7 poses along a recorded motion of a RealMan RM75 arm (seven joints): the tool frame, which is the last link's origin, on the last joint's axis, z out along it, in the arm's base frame.
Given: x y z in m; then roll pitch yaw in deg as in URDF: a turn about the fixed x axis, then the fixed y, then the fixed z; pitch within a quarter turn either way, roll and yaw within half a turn.
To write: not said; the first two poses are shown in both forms.
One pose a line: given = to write
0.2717, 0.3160, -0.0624, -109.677, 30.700, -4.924 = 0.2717, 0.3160, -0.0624, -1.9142, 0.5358, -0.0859
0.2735, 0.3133, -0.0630, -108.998, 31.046, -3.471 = 0.2735, 0.3133, -0.0630, -1.9024, 0.5419, -0.0606
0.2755, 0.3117, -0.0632, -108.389, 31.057, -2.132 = 0.2755, 0.3117, -0.0632, -1.8917, 0.5420, -0.0372
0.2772, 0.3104, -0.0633, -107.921, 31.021, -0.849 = 0.2772, 0.3104, -0.0633, -1.8836, 0.5414, -0.0148
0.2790, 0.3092, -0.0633, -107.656, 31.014, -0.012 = 0.2790, 0.3092, -0.0633, -1.8790, 0.5413, -0.0002
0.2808, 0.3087, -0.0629, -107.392, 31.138, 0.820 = 0.2808, 0.3087, -0.0629, -1.8743, 0.5435, 0.0143
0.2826, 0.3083, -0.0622, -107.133, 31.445, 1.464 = 0.2826, 0.3083, -0.0622, -1.8698, 0.5488, 0.0256
